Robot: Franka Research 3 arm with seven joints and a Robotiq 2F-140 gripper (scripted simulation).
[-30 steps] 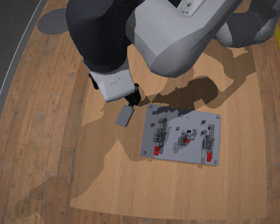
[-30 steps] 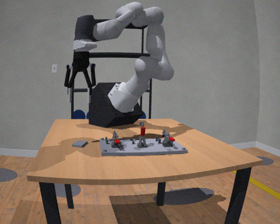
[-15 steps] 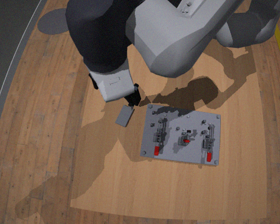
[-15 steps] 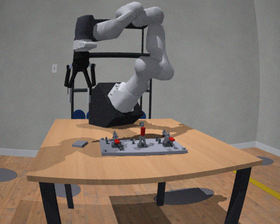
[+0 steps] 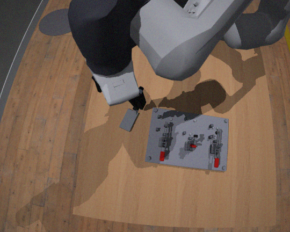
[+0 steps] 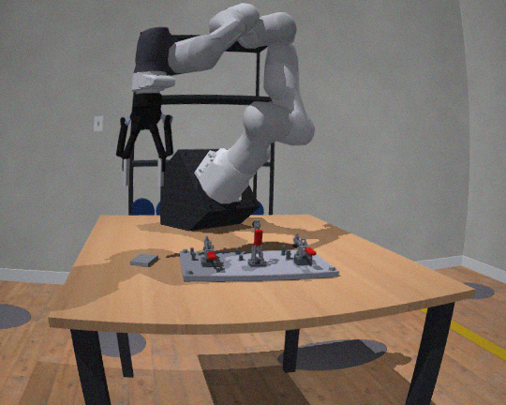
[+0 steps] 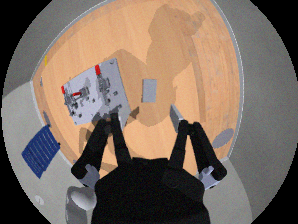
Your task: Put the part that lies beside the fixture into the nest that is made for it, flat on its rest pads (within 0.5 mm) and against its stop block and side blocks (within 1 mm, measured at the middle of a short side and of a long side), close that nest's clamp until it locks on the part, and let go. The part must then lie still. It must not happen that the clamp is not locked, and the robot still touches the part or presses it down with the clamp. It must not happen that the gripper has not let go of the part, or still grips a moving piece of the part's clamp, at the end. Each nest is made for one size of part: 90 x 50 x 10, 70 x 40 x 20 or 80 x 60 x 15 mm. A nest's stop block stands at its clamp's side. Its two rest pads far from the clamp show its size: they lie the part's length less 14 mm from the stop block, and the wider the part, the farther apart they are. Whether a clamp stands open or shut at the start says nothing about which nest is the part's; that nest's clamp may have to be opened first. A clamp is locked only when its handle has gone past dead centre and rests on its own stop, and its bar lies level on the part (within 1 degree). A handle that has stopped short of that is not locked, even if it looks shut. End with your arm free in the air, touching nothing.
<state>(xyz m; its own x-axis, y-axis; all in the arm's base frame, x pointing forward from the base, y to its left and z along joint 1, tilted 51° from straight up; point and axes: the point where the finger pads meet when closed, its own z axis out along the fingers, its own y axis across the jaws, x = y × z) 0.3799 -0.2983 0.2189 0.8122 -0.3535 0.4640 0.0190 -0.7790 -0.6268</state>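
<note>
Now: the grey part 210 mm below my hand. Also, from my hand: grey fixture plate 270 mm to the left, 210 mm below, 30 mm behind.
</note>
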